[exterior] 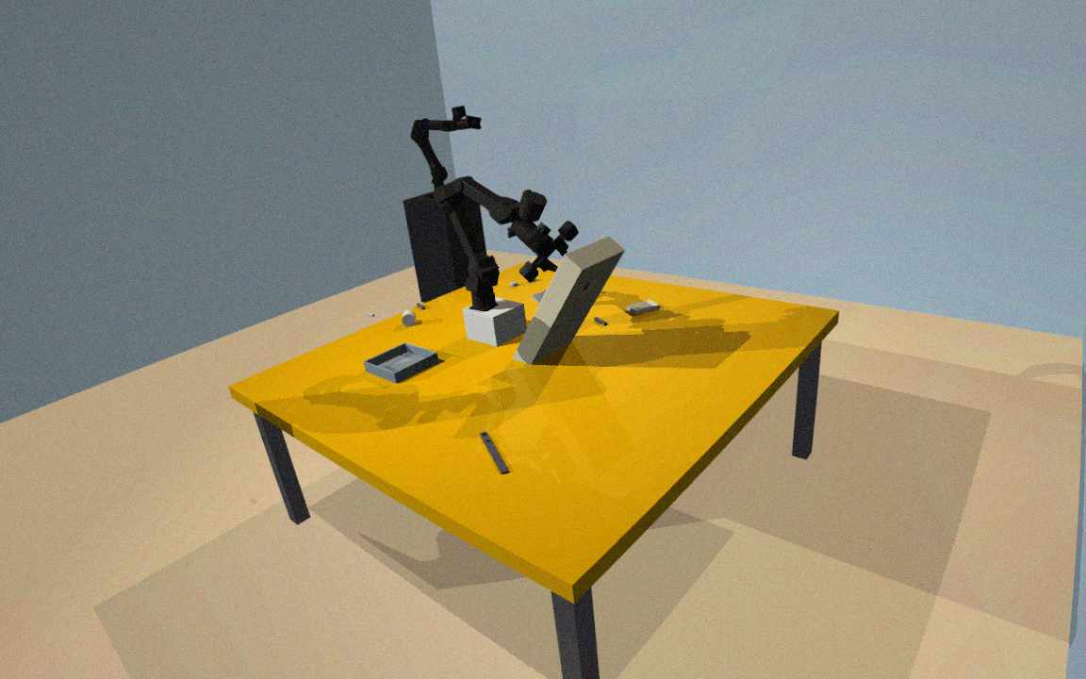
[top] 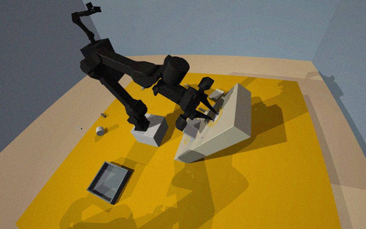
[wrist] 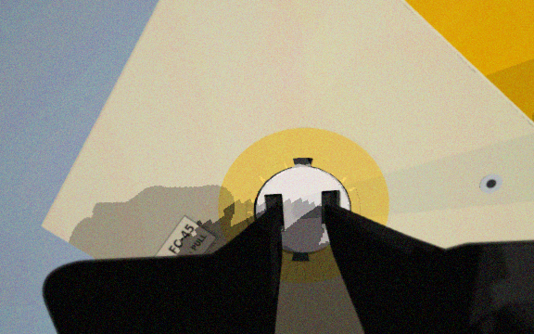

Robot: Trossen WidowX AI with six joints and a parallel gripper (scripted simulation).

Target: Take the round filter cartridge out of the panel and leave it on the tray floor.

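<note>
Right now my gripper tip is 10 mm short of the round grey filter cartridge and 10 mm above it. The rest, counted from my gripper tip: tray 460 mm behind, 220 mm to the right, 240 mm below; flat white pad 10 mm ahead, 400 mm to the left, 240 mm below; beige service panel 30 mm behind, 80 mm below.
</note>
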